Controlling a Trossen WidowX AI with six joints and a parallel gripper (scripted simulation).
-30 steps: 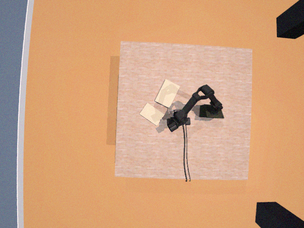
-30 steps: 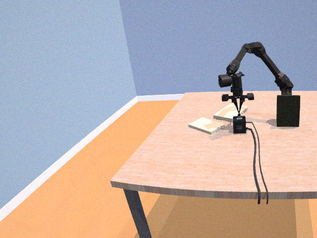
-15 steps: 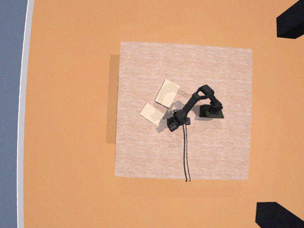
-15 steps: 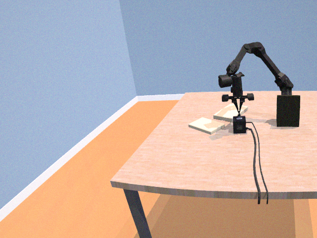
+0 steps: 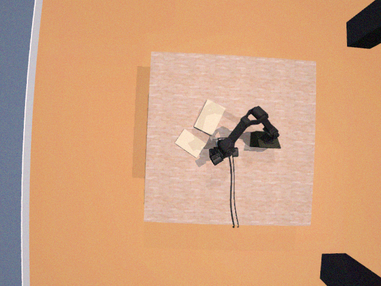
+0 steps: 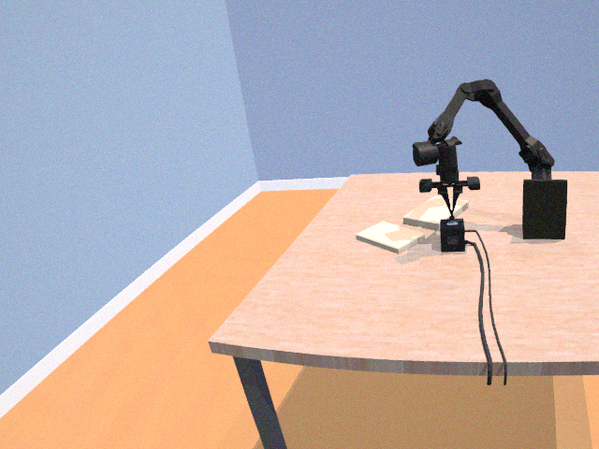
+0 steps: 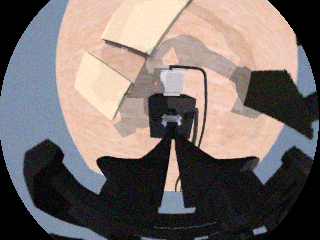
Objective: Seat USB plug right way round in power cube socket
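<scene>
Right now my gripper tip is 2 cm above the USB plug.
</scene>
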